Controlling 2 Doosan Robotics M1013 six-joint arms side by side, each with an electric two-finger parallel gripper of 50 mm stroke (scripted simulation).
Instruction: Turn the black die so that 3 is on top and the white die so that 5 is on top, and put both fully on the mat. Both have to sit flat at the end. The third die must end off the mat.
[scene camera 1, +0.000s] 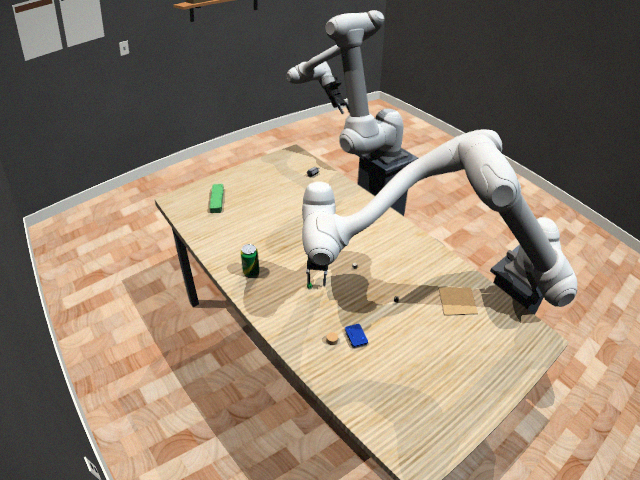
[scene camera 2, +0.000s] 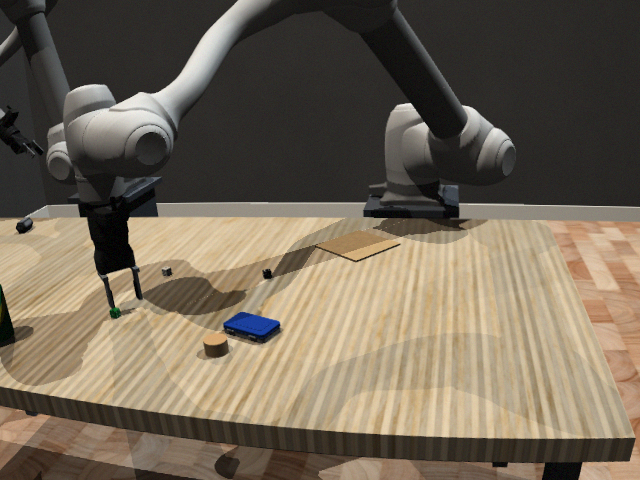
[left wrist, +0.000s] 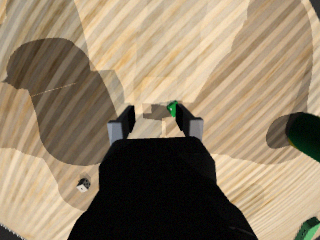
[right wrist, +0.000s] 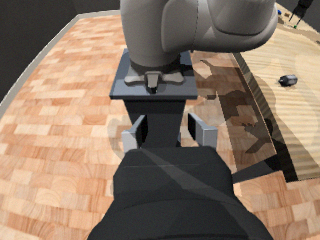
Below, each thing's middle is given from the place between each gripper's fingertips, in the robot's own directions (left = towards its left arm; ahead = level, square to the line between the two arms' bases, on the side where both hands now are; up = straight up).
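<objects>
There's the blue case (scene camera 2: 255, 328), 3 cm below my left hand (scene camera 2: 125, 302) and 27 cm to the left of it. The tan mat (scene camera 2: 358, 245) is 4 cm below that same left hand, and it's 34 cm to the left and 43 cm behind.
My right hand is 160 mm above the tan mat, 1350 mm to the right of it and 330 mm short of it.
</objects>
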